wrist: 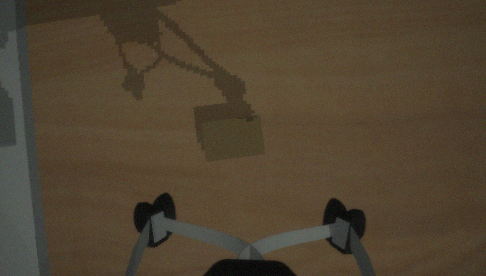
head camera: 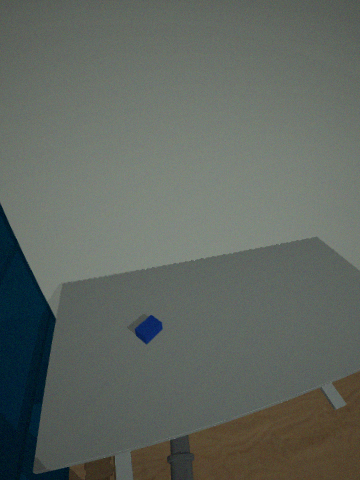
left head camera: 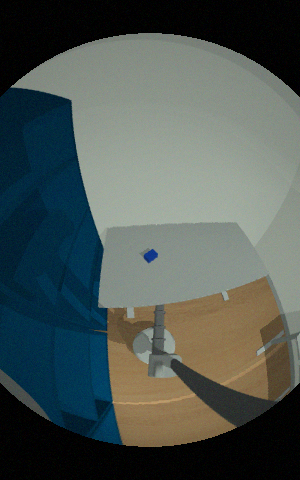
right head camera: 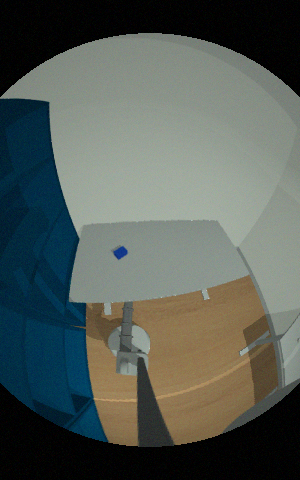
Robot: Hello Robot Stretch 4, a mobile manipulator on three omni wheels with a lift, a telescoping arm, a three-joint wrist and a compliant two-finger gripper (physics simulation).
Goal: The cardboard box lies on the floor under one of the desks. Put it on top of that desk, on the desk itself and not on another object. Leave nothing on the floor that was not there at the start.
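Places are measured from the robot's base along level axes (x ahead, y left, z up), in metres.
Where they show: gripper, fingertip midpoint: (wrist: 248, 213).
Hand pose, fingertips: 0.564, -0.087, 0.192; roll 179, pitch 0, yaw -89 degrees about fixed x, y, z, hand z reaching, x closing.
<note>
Things, the pixels of their top centre, and the offset from my fingertips, as dx, dy, dz. "pt": a spot on its surface instead. Level surfaces: height alone.
- cardboard box, middle of its top: (wrist: 233, 138) +0.071, +0.026, -0.170
- grey desk, its level: dz +0.500
- blue block, middle of its top: (head camera: 148, 325) (left head camera: 150, 253) (right head camera: 119, 250) +0.113, +0.176, +0.545
- pale desk leg, surface spot: (wrist: 30, 200) pt -0.046, +0.360, -0.195
The cardboard box (wrist: 233, 139) lies on the wooden floor in the wrist view, a small yellow-brown box a little above the middle of the space ahead of the fingers. My gripper (wrist: 248, 213) is open and empty, its two dark fingertips wide apart, and it hangs over the floor short of the box. The shadow of the arm and gripper reaches the box's upper edge. The grey desk (head camera: 225, 340) (left head camera: 200, 265) (right head camera: 175, 265) stands against the wall. In the head views its top hides the box and the gripper, and the arm (head camera: 181, 457) (left head camera: 159, 325) (right head camera: 127, 322) reaches under its front edge.
A blue block (head camera: 149, 329) (left head camera: 150, 256) (right head camera: 120, 252) lies on the desk top, left of the middle. A large blue piece of furniture (head camera: 20, 350) (left head camera: 45, 225) (right head camera: 30, 225) stands close at the left. A pale desk leg (wrist: 30, 200) runs along the left of the wrist view.
</note>
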